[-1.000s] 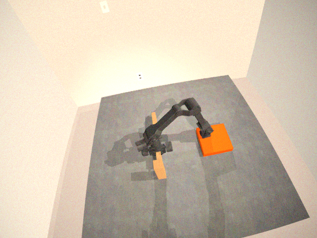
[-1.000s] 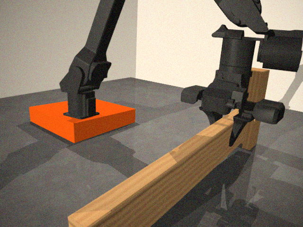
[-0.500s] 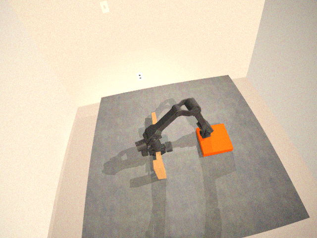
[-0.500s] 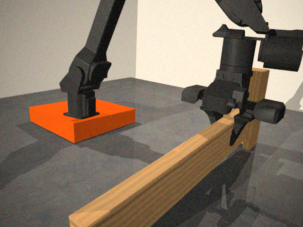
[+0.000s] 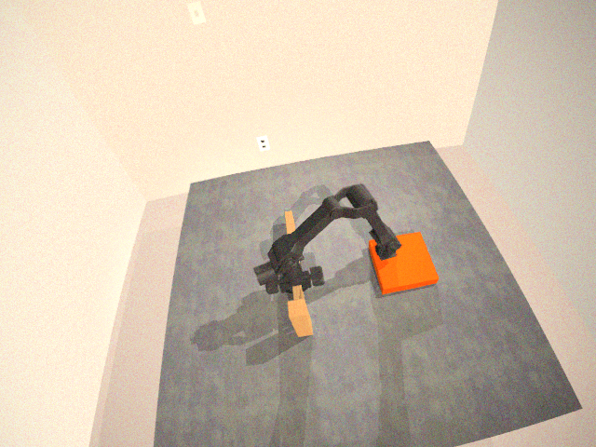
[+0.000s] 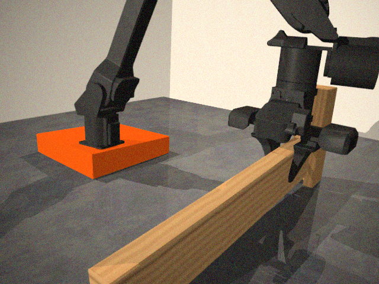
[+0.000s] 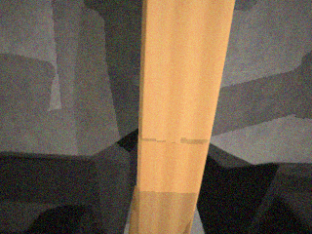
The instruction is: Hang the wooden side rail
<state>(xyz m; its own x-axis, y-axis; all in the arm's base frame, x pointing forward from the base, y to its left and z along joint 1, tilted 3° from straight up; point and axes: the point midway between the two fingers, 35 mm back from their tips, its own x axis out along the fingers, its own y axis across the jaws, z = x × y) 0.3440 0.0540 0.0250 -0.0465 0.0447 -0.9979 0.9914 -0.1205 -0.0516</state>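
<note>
Now: the headboard post 120 mm to the left of my gripper tip, 40 mm above it and 10 mm ahead of it.
</note>
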